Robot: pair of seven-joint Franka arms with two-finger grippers.
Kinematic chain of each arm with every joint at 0, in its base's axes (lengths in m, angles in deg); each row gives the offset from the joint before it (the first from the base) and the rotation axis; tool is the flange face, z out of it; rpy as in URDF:
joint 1: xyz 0 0 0.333 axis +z
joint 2: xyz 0 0 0 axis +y
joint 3: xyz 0 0 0.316 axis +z
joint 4: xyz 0.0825 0 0 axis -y
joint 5: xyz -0.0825 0 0.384 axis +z
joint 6: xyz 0 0 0 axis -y
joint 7: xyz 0.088 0 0 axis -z
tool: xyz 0 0 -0.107 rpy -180 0 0
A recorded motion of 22 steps. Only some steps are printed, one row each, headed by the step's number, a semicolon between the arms.
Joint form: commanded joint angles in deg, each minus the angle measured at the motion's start. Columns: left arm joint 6, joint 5, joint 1, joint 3, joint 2, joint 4, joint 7; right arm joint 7, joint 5, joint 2, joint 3, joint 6, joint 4, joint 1.
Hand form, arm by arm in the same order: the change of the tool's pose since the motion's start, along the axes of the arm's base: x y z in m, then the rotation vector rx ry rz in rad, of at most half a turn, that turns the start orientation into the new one. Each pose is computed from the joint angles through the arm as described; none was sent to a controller.
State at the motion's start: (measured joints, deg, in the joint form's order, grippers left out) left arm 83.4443 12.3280 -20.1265 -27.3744 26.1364 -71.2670 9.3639; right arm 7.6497 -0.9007 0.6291 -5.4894 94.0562 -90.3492 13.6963
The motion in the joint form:
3: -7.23 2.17 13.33 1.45 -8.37 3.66 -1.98; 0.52 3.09 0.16 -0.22 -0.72 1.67 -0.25
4: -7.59 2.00 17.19 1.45 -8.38 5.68 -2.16; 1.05 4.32 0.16 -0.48 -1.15 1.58 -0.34
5: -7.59 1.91 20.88 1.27 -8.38 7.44 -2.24; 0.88 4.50 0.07 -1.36 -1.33 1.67 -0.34
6: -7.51 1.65 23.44 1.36 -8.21 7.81 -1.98; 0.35 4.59 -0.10 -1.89 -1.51 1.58 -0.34
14: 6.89 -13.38 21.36 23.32 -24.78 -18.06 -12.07; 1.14 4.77 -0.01 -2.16 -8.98 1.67 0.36
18: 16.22 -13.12 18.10 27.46 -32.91 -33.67 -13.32; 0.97 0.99 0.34 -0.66 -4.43 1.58 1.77
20: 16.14 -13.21 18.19 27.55 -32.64 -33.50 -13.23; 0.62 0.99 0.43 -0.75 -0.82 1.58 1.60
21: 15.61 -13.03 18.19 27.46 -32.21 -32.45 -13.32; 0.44 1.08 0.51 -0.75 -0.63 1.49 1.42
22: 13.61 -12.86 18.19 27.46 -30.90 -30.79 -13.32; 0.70 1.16 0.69 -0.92 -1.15 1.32 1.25
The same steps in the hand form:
3: 0.0499 0.1593 0.1064 0.0470 -0.1237 0.3093; 0.0000 0.0010 0.0113 0.0555 -0.0061 -0.0173
4: 0.0658 0.1996 0.1216 0.0313 -0.1434 0.3864; -0.0006 -0.0003 0.0099 0.0759 0.0060 -0.0325
5: 0.0781 0.2375 0.1352 0.0155 -0.1662 0.4545; -0.0002 -0.0087 0.0113 0.0789 0.0058 -0.0447
6: 0.0867 0.2645 0.1363 0.0117 -0.1665 0.4966; -0.0008 -0.0139 0.0119 0.0800 0.0071 -0.0445
14: 0.0534 0.3918 0.1061 -0.0896 -0.1747 0.9638; -0.0149 -0.0101 0.0005 0.0655 0.1373 -0.0476
18: 0.0189 0.4019 0.0678 -0.0977 -0.2088 1.0016; -0.0076 0.0118 0.0028 0.0083 0.0574 0.0017
20: 0.0202 0.4034 0.0666 -0.0974 -0.2053 1.0036; -0.0002 0.0105 0.0076 0.0176 -0.0033 0.0038
21: 0.0224 0.4027 0.0706 -0.0953 -0.2083 1.0027; 0.0007 0.0091 0.0064 0.0189 -0.0035 0.0038
22: 0.0265 0.4028 0.0692 -0.0775 -0.1840 1.0023; 0.0011 0.0060 0.0024 0.0178 0.0116 -0.0068

